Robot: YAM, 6 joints.
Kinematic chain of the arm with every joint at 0, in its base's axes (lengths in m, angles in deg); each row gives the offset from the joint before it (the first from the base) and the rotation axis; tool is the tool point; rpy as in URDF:
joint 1: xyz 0 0 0.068 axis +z
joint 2: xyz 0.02 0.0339 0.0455 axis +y
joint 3: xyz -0.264 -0.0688 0 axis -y
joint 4: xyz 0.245 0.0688 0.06 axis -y
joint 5: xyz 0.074 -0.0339 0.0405 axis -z
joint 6: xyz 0.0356 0 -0.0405 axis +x
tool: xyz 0 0 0 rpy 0 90 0
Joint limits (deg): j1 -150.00..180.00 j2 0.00..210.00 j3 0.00..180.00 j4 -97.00..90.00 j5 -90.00..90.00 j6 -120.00..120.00
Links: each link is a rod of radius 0.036 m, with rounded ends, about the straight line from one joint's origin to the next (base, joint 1, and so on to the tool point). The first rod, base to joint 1, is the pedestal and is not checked.
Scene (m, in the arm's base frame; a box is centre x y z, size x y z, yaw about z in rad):
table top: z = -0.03
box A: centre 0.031 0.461 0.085 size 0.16 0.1 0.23 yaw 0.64
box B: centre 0.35 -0.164 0 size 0.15 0.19 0.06 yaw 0.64
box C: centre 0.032 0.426 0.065 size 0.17 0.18 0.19 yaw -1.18
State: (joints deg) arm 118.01 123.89 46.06 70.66 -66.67 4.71
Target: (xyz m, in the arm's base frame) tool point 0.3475 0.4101 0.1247
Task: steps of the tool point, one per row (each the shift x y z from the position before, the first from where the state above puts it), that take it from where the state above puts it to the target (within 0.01 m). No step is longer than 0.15 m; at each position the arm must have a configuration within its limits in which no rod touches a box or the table.
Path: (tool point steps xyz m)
1: 0.0290 0.0284 0.0366
2: 0.0348 0.0191 0.0388
3: 0.0385 0.0083 0.0397
4: 0.0396 -0.0033 0.0395
5: 0.0846 0.0138 0.0346
6: 0.0859 -0.0109 0.0352
7: 0.0796 -0.0345 0.0350
8: 0.0665 -0.0548 0.0341
9: 0.0480 -0.0699 0.0325
10: 0.0263 -0.0782 0.0302
11: 0.0422 0.0705 -0.0637
12: 0.0173 0.0769 -0.0776
13: -0.0094 0.0745 -0.0886
14: -0.0352 0.0634 -0.0964

